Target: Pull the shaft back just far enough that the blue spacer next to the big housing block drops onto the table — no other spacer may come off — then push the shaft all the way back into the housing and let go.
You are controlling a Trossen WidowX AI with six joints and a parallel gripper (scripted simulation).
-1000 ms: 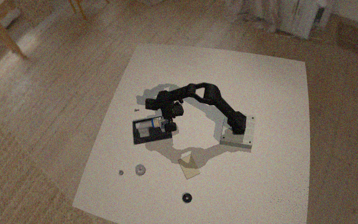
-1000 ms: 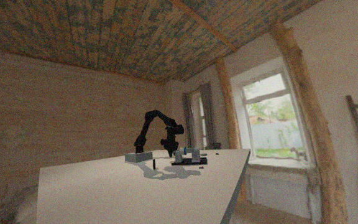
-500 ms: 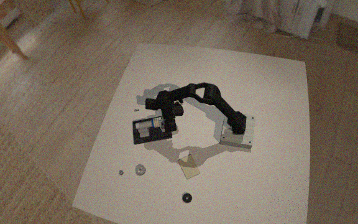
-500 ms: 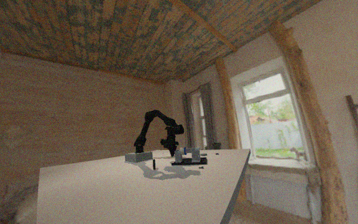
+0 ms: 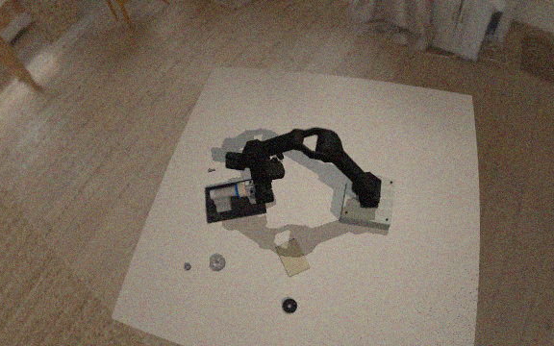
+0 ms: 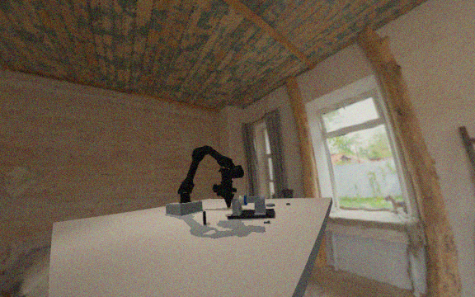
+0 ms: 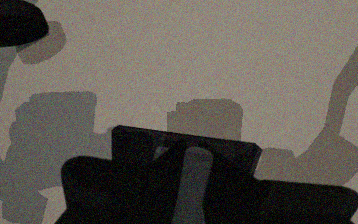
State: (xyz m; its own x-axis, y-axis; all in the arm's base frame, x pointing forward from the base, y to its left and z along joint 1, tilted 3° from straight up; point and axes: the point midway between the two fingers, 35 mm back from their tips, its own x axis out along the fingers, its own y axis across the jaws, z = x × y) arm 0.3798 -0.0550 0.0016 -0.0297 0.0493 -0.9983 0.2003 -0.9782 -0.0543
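Now: the blue spacer 100 mm ahead of my gripper tip, 30 mm above it and 20 mm to the left of it. Also, from my gripper tip: tan card 250 mm to the left, 110 mm behind, 40 mm below; small screw 240 mm ahead, 110 mm to the right, 40 mm below.
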